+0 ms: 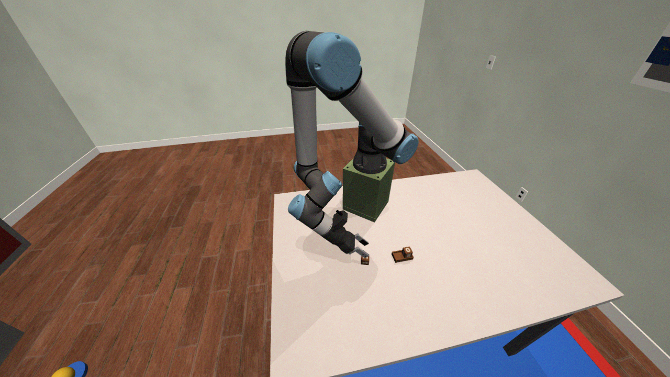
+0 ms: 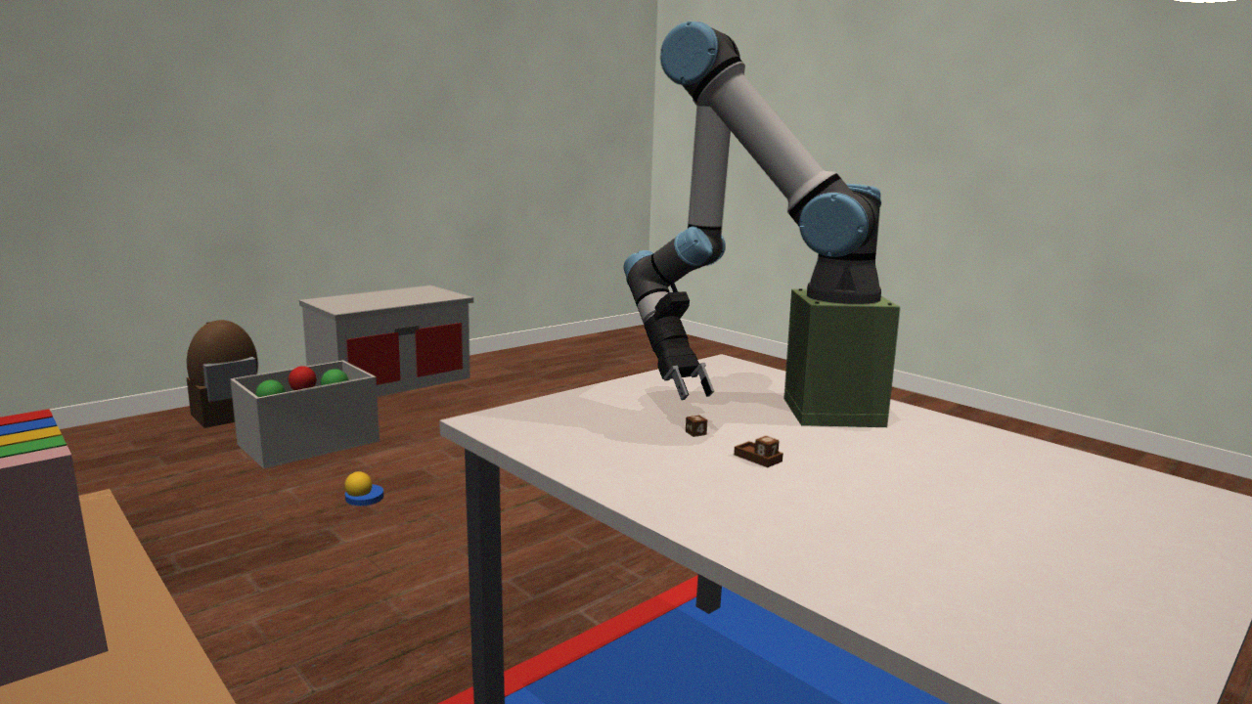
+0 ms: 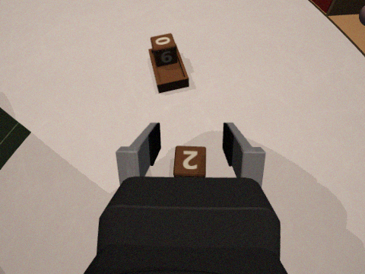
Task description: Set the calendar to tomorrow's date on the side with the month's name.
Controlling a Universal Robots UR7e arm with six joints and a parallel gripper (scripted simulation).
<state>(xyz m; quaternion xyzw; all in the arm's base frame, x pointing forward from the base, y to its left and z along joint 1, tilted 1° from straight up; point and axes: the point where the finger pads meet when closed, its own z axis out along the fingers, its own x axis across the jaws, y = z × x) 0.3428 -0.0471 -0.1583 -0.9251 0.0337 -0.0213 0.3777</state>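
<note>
The brown cube is 10 mm to the left of my hand and 70 mm below it.
</note>
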